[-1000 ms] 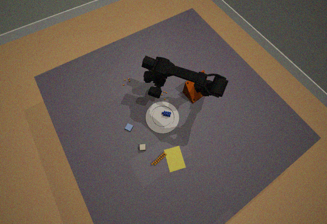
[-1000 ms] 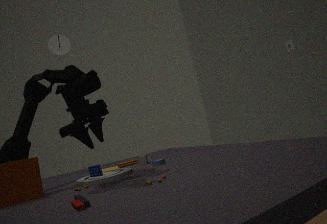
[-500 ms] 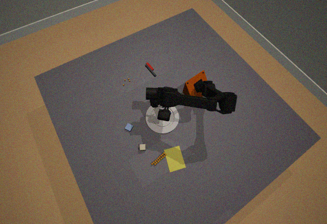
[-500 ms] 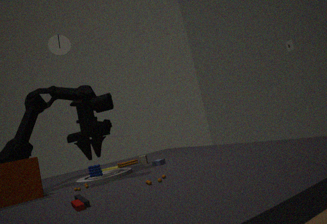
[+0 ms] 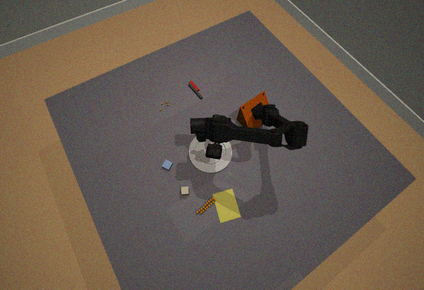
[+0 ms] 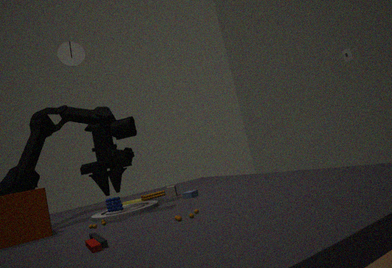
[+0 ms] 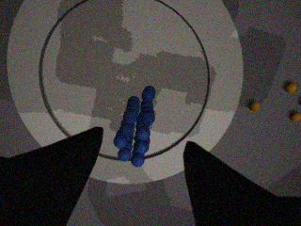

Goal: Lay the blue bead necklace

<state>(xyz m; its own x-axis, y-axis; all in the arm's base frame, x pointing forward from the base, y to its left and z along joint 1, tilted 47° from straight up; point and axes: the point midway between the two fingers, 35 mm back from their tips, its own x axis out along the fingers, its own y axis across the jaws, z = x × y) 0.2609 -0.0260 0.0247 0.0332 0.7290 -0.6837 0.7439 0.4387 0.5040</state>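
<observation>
My gripper tip is 5 cm above the round white bead board and 3 cm short of it. From my gripper tip the other things lie so: cream cube: 22 cm ahead, 8 cm to the left, 5 cm below; then yellow sheet: 23 cm to the left, 12 cm ahead, 6 cm below; then light blue cube: 22 cm ahead, 7 cm to the right, 5 cm below.
</observation>
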